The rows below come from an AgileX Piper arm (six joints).
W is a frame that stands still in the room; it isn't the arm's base.
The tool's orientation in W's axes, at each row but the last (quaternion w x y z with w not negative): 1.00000 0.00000 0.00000 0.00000; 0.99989 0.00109 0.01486 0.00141; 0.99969 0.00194 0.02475 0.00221; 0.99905 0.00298 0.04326 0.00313; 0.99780 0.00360 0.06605 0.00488; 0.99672 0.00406 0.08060 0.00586; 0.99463 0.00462 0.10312 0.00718; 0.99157 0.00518 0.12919 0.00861
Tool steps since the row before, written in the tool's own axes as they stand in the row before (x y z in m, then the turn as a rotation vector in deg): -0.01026 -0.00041 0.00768 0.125 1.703 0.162; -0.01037 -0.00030 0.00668 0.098 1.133 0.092; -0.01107 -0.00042 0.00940 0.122 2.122 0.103; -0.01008 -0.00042 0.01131 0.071 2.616 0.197; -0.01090 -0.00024 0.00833 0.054 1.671 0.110; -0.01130 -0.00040 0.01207 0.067 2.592 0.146; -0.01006 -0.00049 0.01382 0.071 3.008 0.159; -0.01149 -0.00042 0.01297 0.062 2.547 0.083
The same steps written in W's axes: -0.01026 -0.00041 0.00768 0.125 1.703 0.162; -0.01017 -0.00034 0.00698 0.098 1.133 0.092; -0.01059 -0.00051 0.00993 0.118 2.122 0.105; -0.00906 -0.00055 0.01214 0.072 2.615 0.206; -0.00970 -0.00041 0.00969 0.053 1.671 0.115; -0.00921 -0.00063 0.01372 0.061 2.592 0.157; -0.00700 -0.00075 0.01558 0.062 3.007 0.173; -0.00777 -0.00074 0.01547 0.041 2.547 0.096
